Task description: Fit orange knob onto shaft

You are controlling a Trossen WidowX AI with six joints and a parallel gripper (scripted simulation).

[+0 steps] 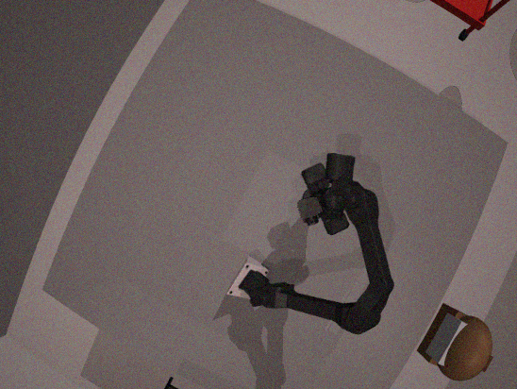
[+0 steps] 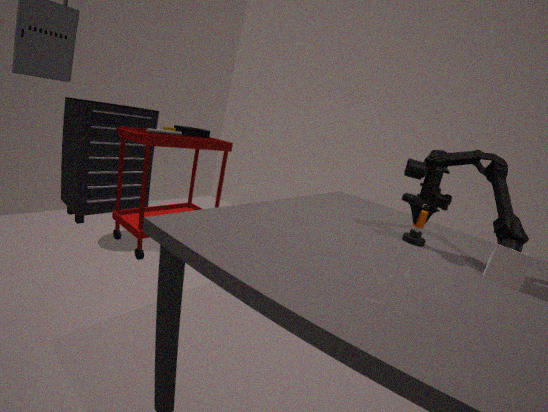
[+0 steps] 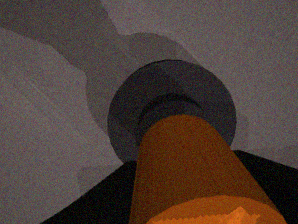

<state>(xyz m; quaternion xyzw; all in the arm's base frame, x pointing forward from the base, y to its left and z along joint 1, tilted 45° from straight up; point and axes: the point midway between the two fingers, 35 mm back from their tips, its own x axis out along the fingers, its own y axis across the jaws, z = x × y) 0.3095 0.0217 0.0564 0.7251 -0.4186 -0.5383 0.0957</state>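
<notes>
Now: gripper tip 30 mm below the orange knob. From my gripper tip the other things lie so: dark round pedestal (40 mm below).
</notes>
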